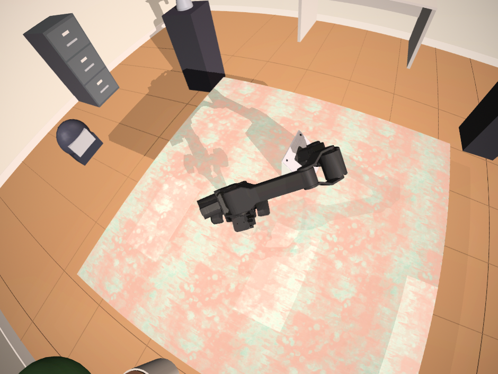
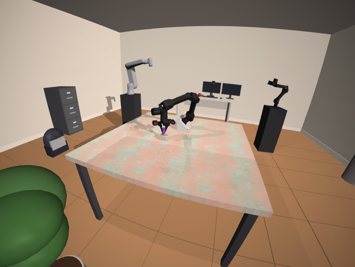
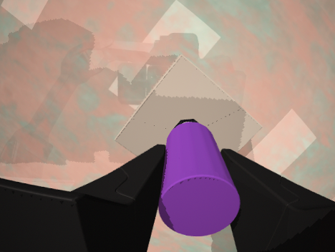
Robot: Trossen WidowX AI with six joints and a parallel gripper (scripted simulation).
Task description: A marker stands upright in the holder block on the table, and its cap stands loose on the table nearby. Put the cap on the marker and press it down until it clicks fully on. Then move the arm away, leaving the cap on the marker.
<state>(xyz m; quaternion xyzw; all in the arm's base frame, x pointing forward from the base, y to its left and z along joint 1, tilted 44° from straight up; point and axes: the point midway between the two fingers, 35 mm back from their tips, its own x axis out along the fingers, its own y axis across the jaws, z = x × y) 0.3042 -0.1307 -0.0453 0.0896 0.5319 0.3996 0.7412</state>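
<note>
Now: gripper tip 1 cm below the purple marker cap. The rest, counted from my gripper tip: holder block: 5 cm below.
</note>
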